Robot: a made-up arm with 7 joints. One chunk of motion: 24 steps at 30 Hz.
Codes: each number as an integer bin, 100 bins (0 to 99) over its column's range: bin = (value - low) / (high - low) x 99, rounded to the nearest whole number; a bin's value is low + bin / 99 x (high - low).
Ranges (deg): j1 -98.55..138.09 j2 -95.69..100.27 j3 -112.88..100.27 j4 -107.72..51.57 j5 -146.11..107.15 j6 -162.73..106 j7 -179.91..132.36
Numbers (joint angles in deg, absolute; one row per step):
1: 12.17 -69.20 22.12 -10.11 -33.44 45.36 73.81
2: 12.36 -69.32 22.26 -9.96 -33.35 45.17 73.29
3: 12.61 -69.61 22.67 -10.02 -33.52 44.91 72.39
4: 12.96 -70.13 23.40 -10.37 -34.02 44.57 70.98
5: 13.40 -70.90 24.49 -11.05 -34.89 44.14 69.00
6: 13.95 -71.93 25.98 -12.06 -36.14 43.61 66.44
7: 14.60 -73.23 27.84 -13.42 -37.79 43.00 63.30
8: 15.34 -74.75 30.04 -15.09 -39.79 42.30 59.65
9: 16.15 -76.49 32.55 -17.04 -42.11 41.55 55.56
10: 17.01 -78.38 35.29 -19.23 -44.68 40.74 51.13
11: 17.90 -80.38 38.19 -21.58 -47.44 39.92 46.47
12: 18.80 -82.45 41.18 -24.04 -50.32 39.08 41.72
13: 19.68 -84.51 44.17 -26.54 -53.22 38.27 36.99
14: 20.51 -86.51 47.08 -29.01 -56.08 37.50 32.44
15: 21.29 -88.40 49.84 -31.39 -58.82 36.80 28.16
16: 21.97 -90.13 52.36 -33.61 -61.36 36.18 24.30
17: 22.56 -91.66 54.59 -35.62 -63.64 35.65 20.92
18: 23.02 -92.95 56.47 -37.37 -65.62 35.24 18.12
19: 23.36 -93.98 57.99 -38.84 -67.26 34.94 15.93
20: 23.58 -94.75 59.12 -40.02 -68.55 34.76 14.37
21: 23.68 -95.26 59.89 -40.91 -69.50 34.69 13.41
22: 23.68 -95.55 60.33 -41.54 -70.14 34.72 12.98
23: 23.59 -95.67 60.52 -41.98 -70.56 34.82 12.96
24: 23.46 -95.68 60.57 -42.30 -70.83 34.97 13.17
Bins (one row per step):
1: 46 13 63 61 44 77 80
2: 46 13 63 61 44 77 80
3: 47 13 63 61 44 76 80
4: 47 13 63 61 44 76 80
5: 47 13 64 60 43 76 79
6: 47 12 64 59 43 76 78
7: 47 11 65 59 42 76 77
8: 48 11 66 58 42 76 76
9: 48 10 68 56 41 75 75
10: 48 9 69 55 40 75 73
11: 49 8 70 54 39 75 72
12: 49 7 72 52 37 74 70
13: 49 6 73 50 36 74 69
14: 50 5 74 49 35 74 67
15: 50 4 76 47 34 74 66
16: 50 3 77 46 33 73 65
17: 51 2 78 45 32 73 64
18: 51 1 79 44 31 73 63
19: 51 1 79 43 31 73 62
20: 51 0 80 42 30 73 62
21: 51 0 80 42 30 73 61
22: 51 0 80 41 30 73 61
23: 51 0 81 41 30 73 61
24: 51 0 81 41 29 73 61

